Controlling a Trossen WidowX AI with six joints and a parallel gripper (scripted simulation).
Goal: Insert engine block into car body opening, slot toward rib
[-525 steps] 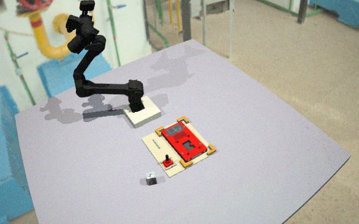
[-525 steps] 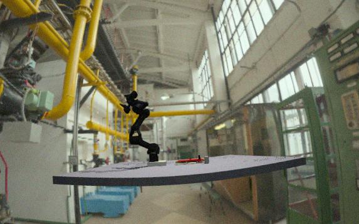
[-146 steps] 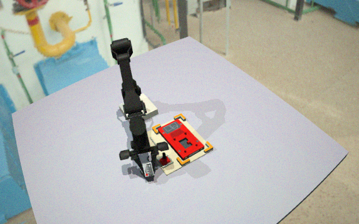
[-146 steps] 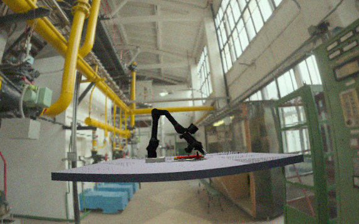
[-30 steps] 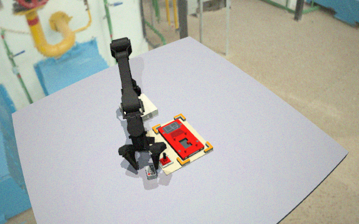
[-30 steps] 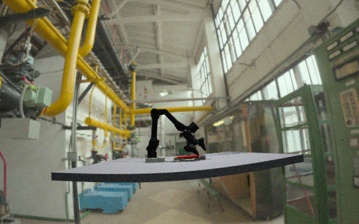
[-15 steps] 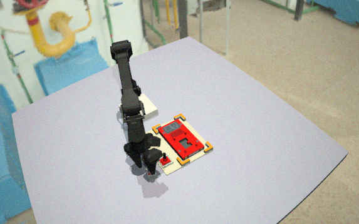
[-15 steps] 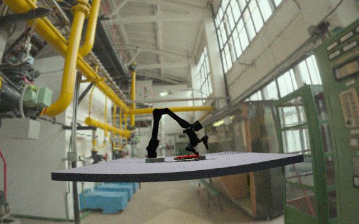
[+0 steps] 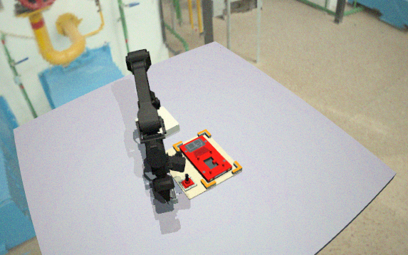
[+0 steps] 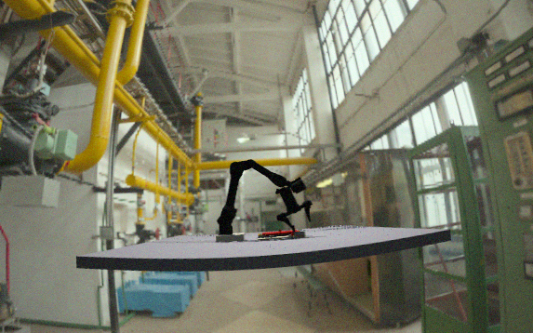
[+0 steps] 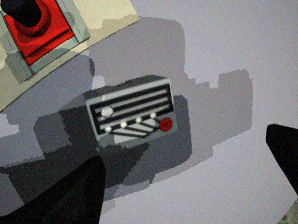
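The engine block lies 1 cm behind my gripper tip, 2 cm to the left of it and 5 cm below it. The rest, counted from my gripper tip: black peg: 4 cm behind, 9 cm to the left, 2 cm below.
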